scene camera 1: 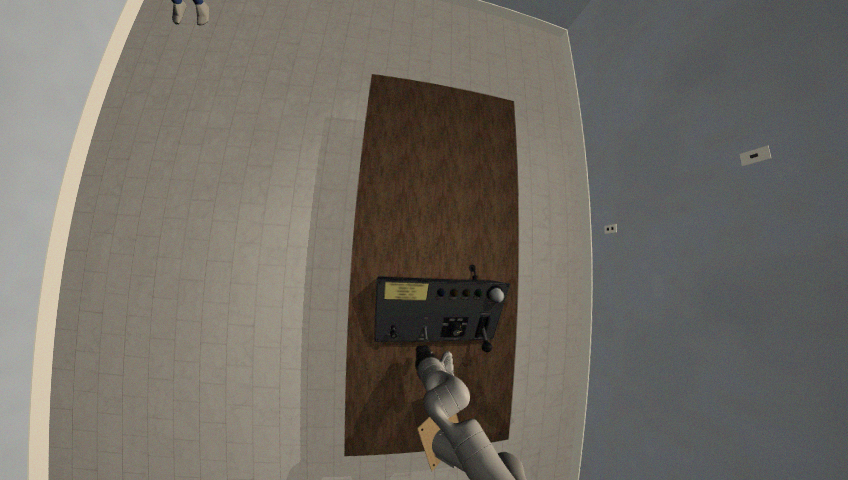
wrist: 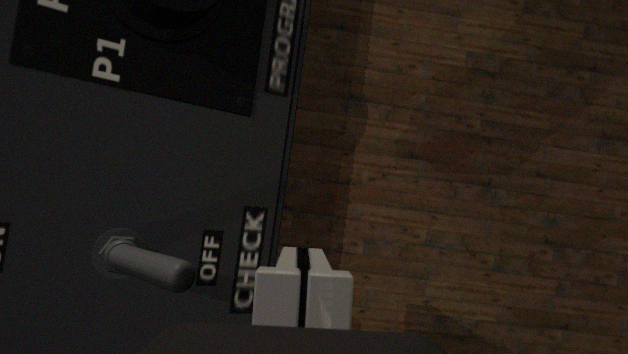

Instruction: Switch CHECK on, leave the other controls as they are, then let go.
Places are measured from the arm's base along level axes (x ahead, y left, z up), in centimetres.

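Pixels of known places: gripper, fingertip midpoint: (scene camera 1: 425,349) (wrist: 301,275); arm's base, origin of the base link: (scene camera 1: 440,441).
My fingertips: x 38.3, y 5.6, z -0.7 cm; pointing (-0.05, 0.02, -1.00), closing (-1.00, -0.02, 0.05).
Note:
Ahead of a thing's pixels: the offset from my fingertips to its top centre. "pt": to the spot under its first point. Level surfaces: height alone.
The CHECK switch {dz +1.4, dx +6.0, dy +0.1 cm} (scene camera 1: 423,333) (wrist: 150,267) is a grey toggle lever on the dark control panel (scene camera 1: 404,309) (wrist: 175,165). In the wrist view its tip leans towards the OFF label {pt dz -4.0, dx +4.1, dy +0.2 cm} (wrist: 209,258), on the side of the CHECK label {dz -4.6, dx +2.3, dy +0.3 cm} (wrist: 248,260). My gripper (wrist: 301,275) is shut and empty. In the wrist view its fingertips show to the right of the lever tip, apart from it, over the panel's edge by the CHECK label. In the scene view the arm's black end is at the panel's near edge, by the switch; the fingertips cannot be made out there.
The program dial {dz +1.6, dx +6.4, dy -11.9 cm} (scene camera 1: 455,328) with its P1 label {pt dz -1.4, dx +8.7, dy -8.1 cm} (wrist: 109,60) is beside the switch. A small toggle {dz +2.2, dx +7.7, dy +12.0 cm} (scene camera 1: 393,331), a lever with a black knob {dz +5.0, dx -0.1, dy -23.6 cm} (scene camera 1: 486,346), a white knob {pt dz +8.8, dx +21.2, dy -24.1 cm} (scene camera 1: 495,294) and several lamps are also on the panel. The panel stands on the wooden table {dz -11.6 cm} (scene camera 1: 440,178) (wrist: 475,175).

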